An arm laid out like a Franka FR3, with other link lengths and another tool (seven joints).
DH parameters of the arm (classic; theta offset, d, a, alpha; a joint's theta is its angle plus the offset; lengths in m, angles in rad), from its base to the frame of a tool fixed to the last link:
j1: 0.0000 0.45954 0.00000 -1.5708
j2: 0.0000 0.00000 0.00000 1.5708
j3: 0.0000 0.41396 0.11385 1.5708
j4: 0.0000 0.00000 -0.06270 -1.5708
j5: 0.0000 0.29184 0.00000 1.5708
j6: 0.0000 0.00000 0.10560 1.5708
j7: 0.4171 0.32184 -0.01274 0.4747
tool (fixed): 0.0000 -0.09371 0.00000 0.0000
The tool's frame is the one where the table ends.
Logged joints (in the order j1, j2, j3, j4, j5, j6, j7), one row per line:
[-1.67, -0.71, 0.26, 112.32, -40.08, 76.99, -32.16]
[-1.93, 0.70, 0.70, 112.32, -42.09, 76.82, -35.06]
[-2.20, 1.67, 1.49, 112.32, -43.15, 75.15, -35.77]
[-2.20, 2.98, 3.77, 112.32, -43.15, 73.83, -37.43]
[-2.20, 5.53, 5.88, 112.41, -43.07, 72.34, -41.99]
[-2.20, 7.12, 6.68, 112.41, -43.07, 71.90, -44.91]
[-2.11, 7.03, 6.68, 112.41, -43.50, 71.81, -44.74]
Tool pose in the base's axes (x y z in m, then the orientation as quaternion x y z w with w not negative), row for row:
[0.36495, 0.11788, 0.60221, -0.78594, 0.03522, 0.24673, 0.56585]
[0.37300, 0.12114, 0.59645, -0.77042, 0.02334, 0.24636, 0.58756]
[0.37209, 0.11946, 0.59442, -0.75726, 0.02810, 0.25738, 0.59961]
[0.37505, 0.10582, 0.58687, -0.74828, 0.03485, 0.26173, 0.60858]
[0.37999, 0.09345, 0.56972, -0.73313, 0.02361, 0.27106, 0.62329]
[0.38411, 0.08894, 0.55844, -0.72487, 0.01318, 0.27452, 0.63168]
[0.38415, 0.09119, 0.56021, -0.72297, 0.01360, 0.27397, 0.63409]
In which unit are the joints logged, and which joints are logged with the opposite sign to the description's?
The joints are logged in degrees. Opposite sign: j3, j4, j5.
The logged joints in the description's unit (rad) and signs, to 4 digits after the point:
[-0.0291, -0.0124, -0.0045, -1.9604, 0.6995, 1.3437, -0.5613]
[-0.0337, 0.0122, -0.0122, -1.9604, 0.7346, 1.3408, -0.6119]
[-0.0384, 0.0291, -0.0260, -1.9604, 0.7531, 1.3116, -0.6243]
[-0.0384, 0.0520, -0.0658, -1.9604, 0.7531, 1.2886, -0.6533]
[-0.0384, 0.0965, -0.1026, -1.9619, 0.7517, 1.2626, -0.7329]
[-0.0384, 0.1243, -0.1166, -1.9619, 0.7517, 1.2549, -0.7838]
[-0.0368, 0.1227, -0.1166, -1.9619, 0.7592, 1.2533, -0.7809]

